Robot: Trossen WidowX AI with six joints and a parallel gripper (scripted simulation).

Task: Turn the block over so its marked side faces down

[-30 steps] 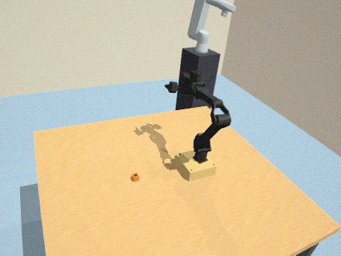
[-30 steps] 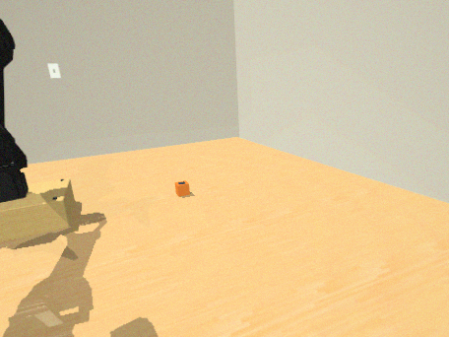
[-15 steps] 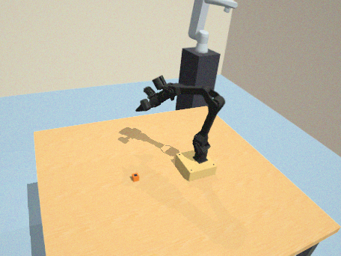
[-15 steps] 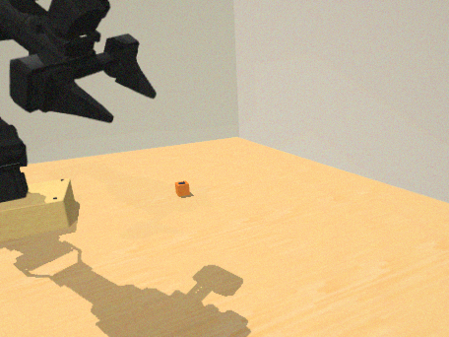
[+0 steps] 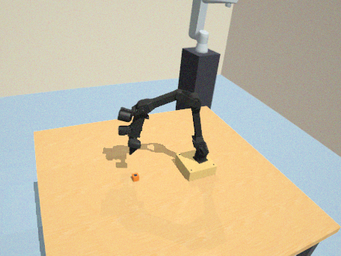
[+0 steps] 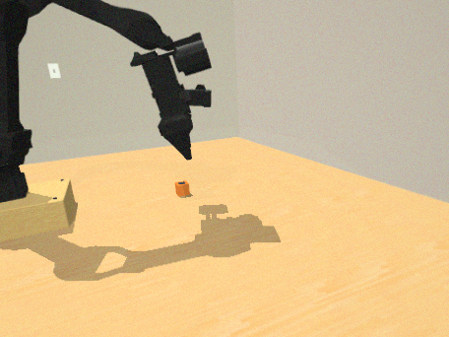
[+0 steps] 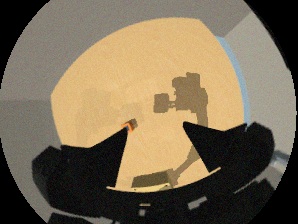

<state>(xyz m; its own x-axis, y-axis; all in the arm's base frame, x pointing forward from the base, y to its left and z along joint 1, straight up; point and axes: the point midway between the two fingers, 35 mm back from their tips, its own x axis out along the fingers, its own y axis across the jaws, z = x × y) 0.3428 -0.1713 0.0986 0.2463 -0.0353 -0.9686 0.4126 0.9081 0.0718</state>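
Right now the small orange block is 11 cm below my gripper tip, 9 cm to the left of it and 1 cm ahead of it.
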